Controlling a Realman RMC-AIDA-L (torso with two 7-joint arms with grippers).
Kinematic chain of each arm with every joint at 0, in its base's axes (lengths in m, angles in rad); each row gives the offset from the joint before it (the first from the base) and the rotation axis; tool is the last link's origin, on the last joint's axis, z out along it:
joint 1: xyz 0 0 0.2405 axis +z
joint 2: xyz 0 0 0 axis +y
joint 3: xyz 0 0 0.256 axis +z
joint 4: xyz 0 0 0 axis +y
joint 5: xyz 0 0 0.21 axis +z
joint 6: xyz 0 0 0 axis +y
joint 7: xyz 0 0 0.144 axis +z
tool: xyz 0 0 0
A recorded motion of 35 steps. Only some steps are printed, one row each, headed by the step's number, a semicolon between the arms.
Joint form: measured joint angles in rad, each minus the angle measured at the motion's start. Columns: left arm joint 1, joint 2, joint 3, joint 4, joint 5, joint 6, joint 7; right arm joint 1, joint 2, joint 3, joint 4, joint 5, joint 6, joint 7.
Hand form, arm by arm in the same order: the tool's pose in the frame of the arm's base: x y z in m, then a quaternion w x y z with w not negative. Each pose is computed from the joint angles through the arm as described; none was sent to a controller.
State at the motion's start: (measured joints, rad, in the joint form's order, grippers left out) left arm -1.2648 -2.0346 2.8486 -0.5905 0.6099 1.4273 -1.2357; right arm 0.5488 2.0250 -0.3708 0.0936 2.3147 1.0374 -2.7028
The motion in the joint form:
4: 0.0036 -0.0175 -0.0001 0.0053 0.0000 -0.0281 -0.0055; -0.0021 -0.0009 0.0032 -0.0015 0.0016 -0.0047 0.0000
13: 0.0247 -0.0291 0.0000 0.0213 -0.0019 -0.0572 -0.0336; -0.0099 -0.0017 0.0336 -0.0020 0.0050 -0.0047 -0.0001
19: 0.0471 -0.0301 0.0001 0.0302 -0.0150 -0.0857 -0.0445; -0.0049 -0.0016 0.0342 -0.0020 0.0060 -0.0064 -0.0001
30: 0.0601 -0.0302 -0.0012 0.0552 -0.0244 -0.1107 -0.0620; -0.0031 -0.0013 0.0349 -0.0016 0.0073 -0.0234 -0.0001
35: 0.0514 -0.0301 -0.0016 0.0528 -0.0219 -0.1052 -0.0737; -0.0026 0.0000 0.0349 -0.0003 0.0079 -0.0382 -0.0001
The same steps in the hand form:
4: -0.2235 0.4123 0.0086 0.04737 -0.97488 -0.06102 0.20888; 0.3726 0.3501 0.0201 0.62803 -0.58356 0.40166 0.32205
13: -0.2311 0.4078 0.0004 0.04959 -0.97356 -0.07803 0.20890; 0.3773 0.3475 0.0238 0.63646 -0.56821 0.40843 0.32442
19: -0.2393 0.4062 -0.0018 0.05981 -0.97237 -0.09036 0.20676; 0.3758 0.3493 0.0238 0.63583 -0.56859 0.40789 0.32564
30: -0.2423 0.4052 -0.0074 0.06332 -0.97241 -0.09898 0.20154; 0.3772 0.3496 0.0222 0.63463 -0.56835 0.41402 0.32064
35: -0.2390 0.4066 -0.0069 0.06344 -0.97219 -0.10135 0.20136; 0.3784 0.3492 0.0199 0.63288 -0.56841 0.42022 0.31590

